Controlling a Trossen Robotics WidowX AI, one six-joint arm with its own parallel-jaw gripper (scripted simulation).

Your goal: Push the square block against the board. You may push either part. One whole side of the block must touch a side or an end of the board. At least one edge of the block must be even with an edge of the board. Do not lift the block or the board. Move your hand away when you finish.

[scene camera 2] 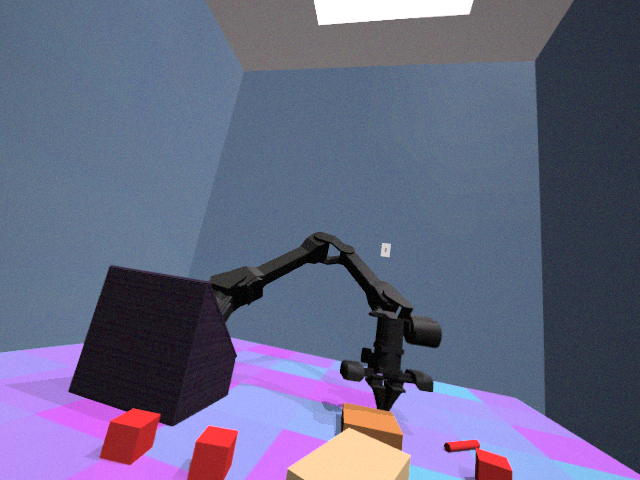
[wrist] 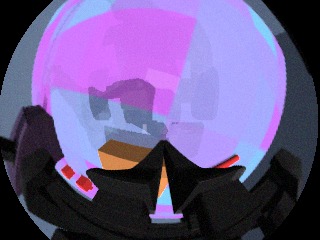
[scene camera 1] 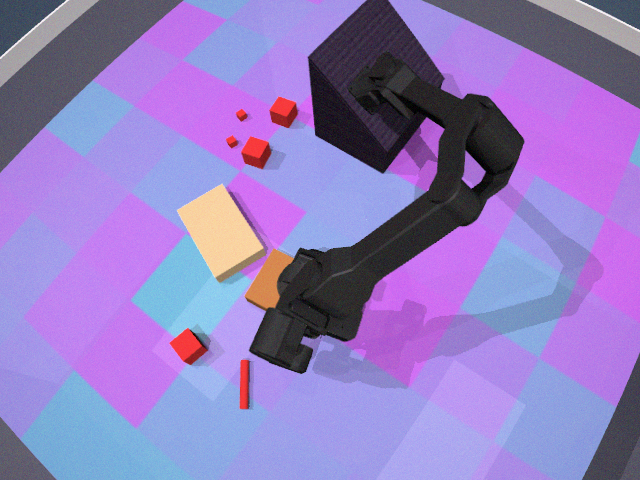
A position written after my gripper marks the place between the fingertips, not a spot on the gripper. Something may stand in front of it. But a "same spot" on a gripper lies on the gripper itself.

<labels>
my gripper: scene camera 2; wrist; scene camera 1 309, 323
orange square block: scene camera 2; wrist 114, 154; scene camera 1
same spot on orange square block: [scene camera 2: 381, 425] = [scene camera 1: 264, 285]
same spot on my gripper: [scene camera 2: 386, 395] = [wrist: 171, 178]
</labels>
